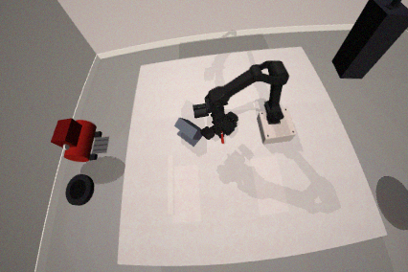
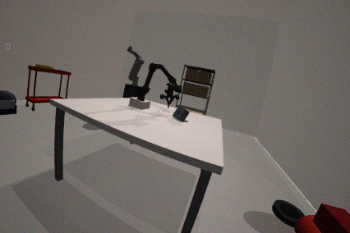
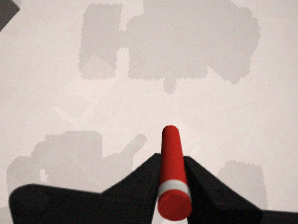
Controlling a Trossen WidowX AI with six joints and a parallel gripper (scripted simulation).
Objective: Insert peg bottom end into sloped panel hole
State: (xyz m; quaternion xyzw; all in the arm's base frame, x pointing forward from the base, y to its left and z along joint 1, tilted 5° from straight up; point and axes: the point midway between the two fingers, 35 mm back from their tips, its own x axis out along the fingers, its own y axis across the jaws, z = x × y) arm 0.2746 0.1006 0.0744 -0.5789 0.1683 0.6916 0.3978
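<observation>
My gripper tip is 18 cm short of the sloped panel, 7 cm to the left of it and 5 cm above it. The rest, counted from my gripper tip: red round peg 2 cm above.
</observation>
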